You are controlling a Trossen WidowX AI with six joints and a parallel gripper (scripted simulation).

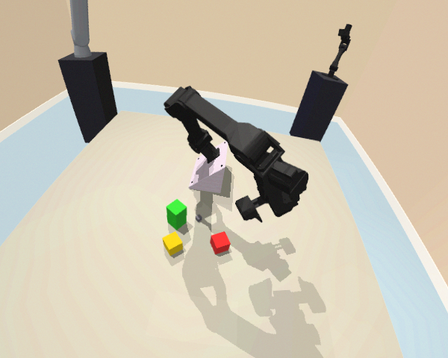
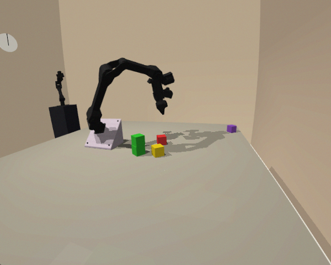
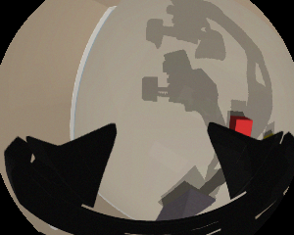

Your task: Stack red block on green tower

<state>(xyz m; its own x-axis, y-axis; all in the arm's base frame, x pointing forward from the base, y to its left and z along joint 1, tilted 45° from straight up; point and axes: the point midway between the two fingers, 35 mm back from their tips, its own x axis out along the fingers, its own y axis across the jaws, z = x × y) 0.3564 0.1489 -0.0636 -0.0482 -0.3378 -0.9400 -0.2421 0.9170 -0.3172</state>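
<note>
Right now the red block is 20 mm ahead of my gripper tip, 140 mm to the right of it and 140 mm below it. The rest, counted from my gripper tip: purple block 480 mm ahead, 130 mm to the left, 150 mm below; yellow block 20 mm ahead, 300 mm to the right, 150 mm below.
</note>
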